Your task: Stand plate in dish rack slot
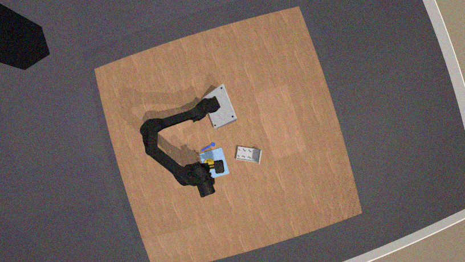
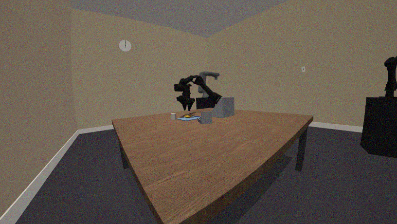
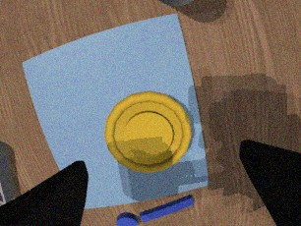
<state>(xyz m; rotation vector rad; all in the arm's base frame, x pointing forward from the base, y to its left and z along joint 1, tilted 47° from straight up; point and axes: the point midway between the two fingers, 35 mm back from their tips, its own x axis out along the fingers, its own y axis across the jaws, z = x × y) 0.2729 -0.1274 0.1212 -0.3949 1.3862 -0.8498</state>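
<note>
Right now my gripper tip is 50 mm above the plate and 10 mm to the right of it. From my gripper tip the other things lie so: light blue mat (60 mm below, 30 mm to the left, 10 mm ahead); then white cup (100 mm ahead, 60 mm to the right, 40 mm below); then blue spoon (90 mm behind, 60 mm below, 50 mm to the left).
</note>
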